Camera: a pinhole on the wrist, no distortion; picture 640 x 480 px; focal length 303.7 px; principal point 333.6 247.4 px. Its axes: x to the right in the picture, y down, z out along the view. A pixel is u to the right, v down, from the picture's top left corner.
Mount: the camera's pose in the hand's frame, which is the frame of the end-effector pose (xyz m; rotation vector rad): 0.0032 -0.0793 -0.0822 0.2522 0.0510 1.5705
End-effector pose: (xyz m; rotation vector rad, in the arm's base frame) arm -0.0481 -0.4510 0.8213 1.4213 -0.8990 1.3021
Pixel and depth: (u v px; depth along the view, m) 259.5 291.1 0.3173
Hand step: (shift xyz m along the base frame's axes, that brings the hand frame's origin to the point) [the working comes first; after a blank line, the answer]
In the camera's frame: -0.0774 0.0457 0.3173

0.2504 -0.1652 -0.0053
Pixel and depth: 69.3 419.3 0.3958
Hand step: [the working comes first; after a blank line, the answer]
In the camera's frame: -0.3445 0.2240 0.3958

0.5105 -0.1821 -0.2086
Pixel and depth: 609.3 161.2 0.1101
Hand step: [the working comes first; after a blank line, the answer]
In the camera's frame: 0.0999 -0.0312 0.1101

0.0108 -0.0273 0.0571
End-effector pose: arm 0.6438 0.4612 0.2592 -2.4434 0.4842 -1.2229
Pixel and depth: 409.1 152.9 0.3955
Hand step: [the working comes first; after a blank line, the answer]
In the camera's frame: 0.0983 -0.1231 0.3955

0.3546 -0.0168 -0.0115
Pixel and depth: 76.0 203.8 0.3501
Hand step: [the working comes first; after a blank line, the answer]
In the camera's frame: -0.2970 -0.0503 0.3501

0.2964 0.3462 0.1571
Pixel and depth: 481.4 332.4 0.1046
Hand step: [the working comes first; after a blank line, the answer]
In the camera's frame: 0.0509 0.0293 0.1046

0.0287 0.0449 -0.0015
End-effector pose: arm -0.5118 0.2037 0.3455 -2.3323 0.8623 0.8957
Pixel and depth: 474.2 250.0 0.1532
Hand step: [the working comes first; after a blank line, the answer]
In the camera's frame: 0.0709 0.0013 0.1532

0.0075 0.0552 -0.0671
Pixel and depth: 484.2 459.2 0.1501
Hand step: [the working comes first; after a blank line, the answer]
In the camera's frame: 0.0744 0.1047 0.1501

-0.0604 0.1034 -0.0057
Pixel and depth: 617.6 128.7 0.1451
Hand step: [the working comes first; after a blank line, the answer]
In the camera's frame: 0.1357 -0.0567 0.1451

-0.0023 -0.0177 -0.1143
